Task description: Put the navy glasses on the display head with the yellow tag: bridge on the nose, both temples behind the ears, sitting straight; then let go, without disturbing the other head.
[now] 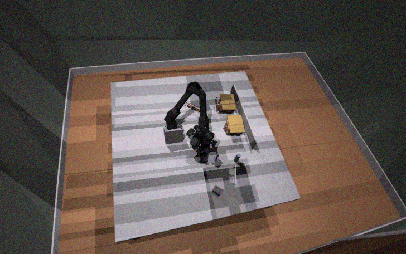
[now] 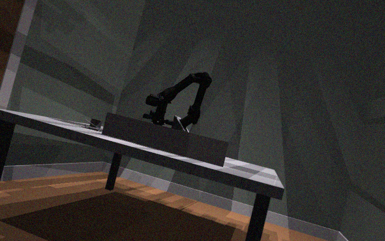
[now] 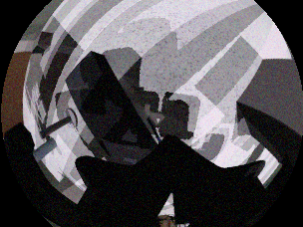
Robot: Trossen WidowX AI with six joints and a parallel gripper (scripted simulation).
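Now: gripper tip 4 cm short of the dark block, 7 cm to the left of it and 4 cm above it. Round my gripper tip: long panel: 46 cm ahead, 16 cm to the left; then display head: 31 cm ahead, 7 cm to the left.
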